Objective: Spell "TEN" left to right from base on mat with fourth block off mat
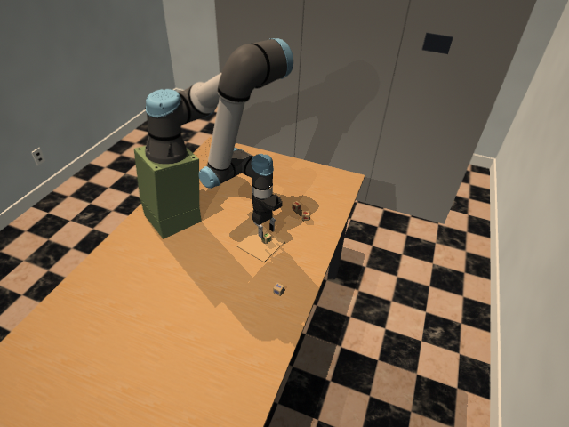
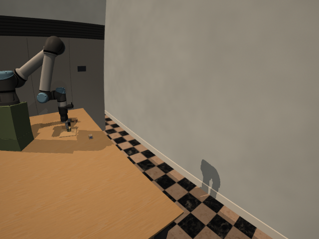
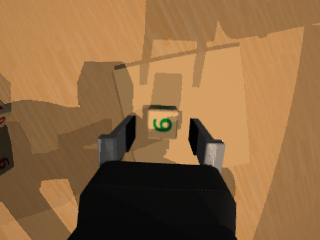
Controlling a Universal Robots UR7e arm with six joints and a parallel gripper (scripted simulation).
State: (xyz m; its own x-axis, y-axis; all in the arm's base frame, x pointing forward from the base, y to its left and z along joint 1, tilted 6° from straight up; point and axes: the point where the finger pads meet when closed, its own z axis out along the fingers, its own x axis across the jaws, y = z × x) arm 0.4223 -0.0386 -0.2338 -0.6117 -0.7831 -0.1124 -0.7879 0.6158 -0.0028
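The mat is 2 cm behind my hand, 2 cm to the right of it and 6 cm below it.
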